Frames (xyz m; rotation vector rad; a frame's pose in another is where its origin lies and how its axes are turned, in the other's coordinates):
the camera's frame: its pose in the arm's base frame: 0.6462 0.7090 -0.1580 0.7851 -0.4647 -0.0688
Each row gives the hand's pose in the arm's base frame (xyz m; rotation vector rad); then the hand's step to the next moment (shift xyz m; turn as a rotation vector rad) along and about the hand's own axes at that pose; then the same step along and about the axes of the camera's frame.
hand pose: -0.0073 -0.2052 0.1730 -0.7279 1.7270 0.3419
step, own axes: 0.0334 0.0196 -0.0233 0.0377 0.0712 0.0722
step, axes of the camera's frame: -0.0397 -0.0213 0.0032 -0.0399 0.0135 -0.0997
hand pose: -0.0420 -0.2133 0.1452 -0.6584 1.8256 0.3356
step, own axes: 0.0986 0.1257 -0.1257 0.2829 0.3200 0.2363
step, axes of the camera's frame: -0.1985 -0.0142 0.0414 -0.2748 -0.0360 -0.4018
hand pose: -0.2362 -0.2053 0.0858 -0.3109 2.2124 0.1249
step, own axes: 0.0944 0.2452 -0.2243 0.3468 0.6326 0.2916
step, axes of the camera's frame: -0.2803 0.1970 0.0442 -0.4485 0.1235 -0.6238
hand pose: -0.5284 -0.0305 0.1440 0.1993 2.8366 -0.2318
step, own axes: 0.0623 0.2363 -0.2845 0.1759 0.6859 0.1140
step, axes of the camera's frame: -0.0727 0.3676 -0.0163 -0.2739 0.3022 -0.5899
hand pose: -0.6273 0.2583 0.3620 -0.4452 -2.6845 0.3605
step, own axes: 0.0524 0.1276 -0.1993 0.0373 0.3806 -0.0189
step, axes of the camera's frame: 0.0821 0.2226 -0.0495 -0.0526 0.1902 -0.3281
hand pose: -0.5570 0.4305 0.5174 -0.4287 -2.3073 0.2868
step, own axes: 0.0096 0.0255 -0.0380 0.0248 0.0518 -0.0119
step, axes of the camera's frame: 0.0261 0.0350 -0.0167 -0.0074 0.0458 -0.0358
